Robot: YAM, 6 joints.
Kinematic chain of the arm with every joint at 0, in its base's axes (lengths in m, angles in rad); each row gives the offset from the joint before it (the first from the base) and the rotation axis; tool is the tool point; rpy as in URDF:
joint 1: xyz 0 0 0.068 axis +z
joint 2: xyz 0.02 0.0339 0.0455 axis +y
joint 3: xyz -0.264 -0.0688 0 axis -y
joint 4: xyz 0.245 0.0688 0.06 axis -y
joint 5: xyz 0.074 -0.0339 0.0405 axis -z
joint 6: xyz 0.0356 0 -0.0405 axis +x
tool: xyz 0 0 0 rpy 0 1.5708 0
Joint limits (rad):
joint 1: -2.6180..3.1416
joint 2: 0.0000..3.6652
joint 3: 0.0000..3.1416
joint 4: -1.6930..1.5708
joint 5: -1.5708..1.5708
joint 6: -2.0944..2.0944
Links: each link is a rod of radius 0.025 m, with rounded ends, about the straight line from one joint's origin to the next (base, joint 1, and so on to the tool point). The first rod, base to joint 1, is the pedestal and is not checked.
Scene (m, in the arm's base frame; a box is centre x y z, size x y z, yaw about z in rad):
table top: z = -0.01
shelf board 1: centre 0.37 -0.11 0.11 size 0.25 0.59 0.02 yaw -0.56
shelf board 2: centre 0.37 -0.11 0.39 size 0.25 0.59 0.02 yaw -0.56
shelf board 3: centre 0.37 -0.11 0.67 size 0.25 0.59 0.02 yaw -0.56
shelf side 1: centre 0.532 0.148 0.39 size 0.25 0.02 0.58 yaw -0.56
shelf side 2: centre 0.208 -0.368 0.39 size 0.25 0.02 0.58 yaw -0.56
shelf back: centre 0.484 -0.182 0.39 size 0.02 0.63 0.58 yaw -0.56
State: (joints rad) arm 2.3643 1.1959 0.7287 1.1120 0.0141 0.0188
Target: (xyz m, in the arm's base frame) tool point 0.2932 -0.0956 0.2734
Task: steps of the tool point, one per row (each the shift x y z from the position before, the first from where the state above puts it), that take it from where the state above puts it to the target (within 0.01 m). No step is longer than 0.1 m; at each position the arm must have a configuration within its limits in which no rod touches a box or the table.
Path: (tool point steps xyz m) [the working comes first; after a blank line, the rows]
Joints at the target: -0.2810 1.4485 0.6664 1.0439 0.3002 0.0188
Straight joint move there: clear.

1: 0.0575 0.0523 -0.0098
2: 0.0724 0.0334 -0.0100
3: 0.0811 0.0104 -0.0102
4: 0.0822 -0.0148 -0.0104
5: 0.0755 -0.0395 -0.0106
6: 0.0614 -0.0614 -0.0108
7: 0.0410 -0.0782 -0.0109
8: 0.0159 -0.0881 -0.0111
9: -0.0112 -0.0901 -0.0111

